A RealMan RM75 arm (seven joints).
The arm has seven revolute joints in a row. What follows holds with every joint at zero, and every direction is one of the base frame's.
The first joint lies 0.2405 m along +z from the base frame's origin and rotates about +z.
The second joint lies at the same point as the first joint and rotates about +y.
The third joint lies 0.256 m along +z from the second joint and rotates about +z.
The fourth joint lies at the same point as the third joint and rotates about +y.
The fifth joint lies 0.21 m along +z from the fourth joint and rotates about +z.
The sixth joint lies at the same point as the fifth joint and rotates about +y.
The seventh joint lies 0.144 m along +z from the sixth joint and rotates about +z.
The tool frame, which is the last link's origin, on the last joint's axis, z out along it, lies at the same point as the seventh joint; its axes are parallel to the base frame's.
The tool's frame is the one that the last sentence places.
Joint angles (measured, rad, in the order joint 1, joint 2, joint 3, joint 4, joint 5, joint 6, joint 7), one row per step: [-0.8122, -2.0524, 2.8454, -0.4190, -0.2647, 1.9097, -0.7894]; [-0.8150, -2.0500, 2.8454, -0.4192, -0.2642, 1.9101, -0.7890]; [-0.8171, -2.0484, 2.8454, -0.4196, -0.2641, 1.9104, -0.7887]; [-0.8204, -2.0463, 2.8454, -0.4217, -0.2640, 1.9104, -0.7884]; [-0.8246, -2.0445, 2.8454, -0.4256, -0.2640, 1.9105, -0.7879]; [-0.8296, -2.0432, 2.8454, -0.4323, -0.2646, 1.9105, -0.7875]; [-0.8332, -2.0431, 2.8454, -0.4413, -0.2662, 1.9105, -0.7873]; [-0.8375, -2.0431, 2.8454, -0.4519, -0.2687, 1.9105, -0.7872]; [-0.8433, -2.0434, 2.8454, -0.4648, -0.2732, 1.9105, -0.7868]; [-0.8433, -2.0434, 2.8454, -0.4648, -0.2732, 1.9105, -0.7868]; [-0.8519, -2.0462, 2.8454, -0.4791, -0.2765, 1.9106, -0.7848]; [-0.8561, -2.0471, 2.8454, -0.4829, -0.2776, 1.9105, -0.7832]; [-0.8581, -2.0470, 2.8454, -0.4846, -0.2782, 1.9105, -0.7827]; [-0.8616, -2.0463, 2.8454, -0.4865, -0.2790, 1.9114, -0.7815]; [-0.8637, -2.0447, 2.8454, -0.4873, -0.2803, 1.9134, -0.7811]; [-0.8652, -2.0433, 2.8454, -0.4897, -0.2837, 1.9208, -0.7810]
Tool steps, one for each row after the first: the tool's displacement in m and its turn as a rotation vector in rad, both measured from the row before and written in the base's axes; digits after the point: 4 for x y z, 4 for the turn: [0.0004, 0.0010, 0.0009, 0.0015, 0.0019, -0.0033]; [0.0004, 0.0008, 0.0007, 0.0014, 0.0013, -0.0024]; [0.0004, 0.0012, 0.0011, 0.0029, 0.0031, -0.0030]; [0.0005, 0.0015, 0.0013, 0.0039, 0.0041, -0.0036]; [0.0005, 0.0018, 0.0015, 0.0058, 0.0055, -0.0035]; [0.0001, 0.0015, 0.0015, 0.0070, 0.0057, -0.0013]; [0.0002, 0.0018, 0.0018, 0.0085, 0.0062, -0.0015]; [0.0006, 0.0024, 0.0022, 0.0115, 0.0064, -0.0026]; [0.0000, 0.0000, 0.0000, 0.0000, 0.0000, 0.0000]; [0.0017, 0.0025, 0.0013, 0.0105, 0.0067, -0.0065]; [0.0011, 0.0011, 0.0003, 0.0035, 0.0017, -0.0044]; [0.0005, 0.0006, 0.0003, 0.0019, 0.0010, -0.0020]; [0.0009, 0.0010, 0.0007, 0.0025, 0.0009, -0.0044]; [0.0006, 0.0007, 0.0009, 0.0018, -0.0005, -0.0032]; [0.0009, 0.0002, 0.0015, 0.0010, -0.0043, -0.0048]
